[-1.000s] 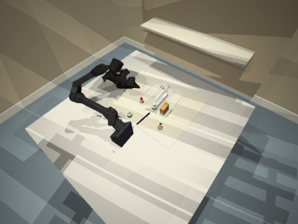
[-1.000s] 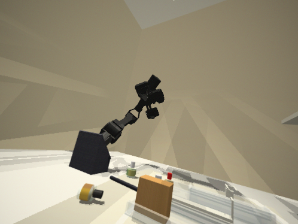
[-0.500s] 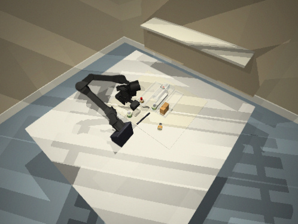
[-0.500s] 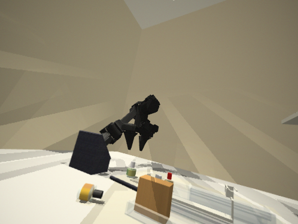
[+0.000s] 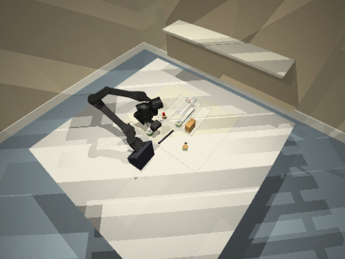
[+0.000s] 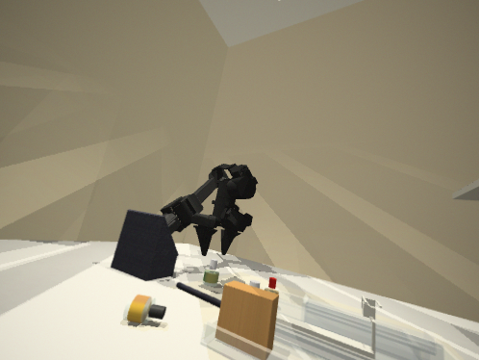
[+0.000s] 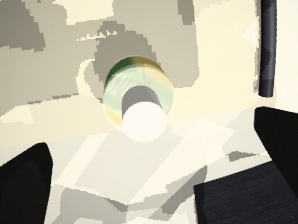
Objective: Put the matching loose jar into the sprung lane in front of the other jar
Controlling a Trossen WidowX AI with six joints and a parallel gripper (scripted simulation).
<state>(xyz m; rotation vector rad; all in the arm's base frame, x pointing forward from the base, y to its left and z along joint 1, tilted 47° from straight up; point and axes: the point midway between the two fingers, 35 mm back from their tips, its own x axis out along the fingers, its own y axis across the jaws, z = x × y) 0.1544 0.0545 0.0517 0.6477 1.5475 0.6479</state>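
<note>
My gripper tip is now 190 mm short of the brown block, 190 mm to the left of it and 30 mm above it. Also, from my gripper tip: black rod (50 mm ahead, 100 mm to the right, 70 mm below).
</note>
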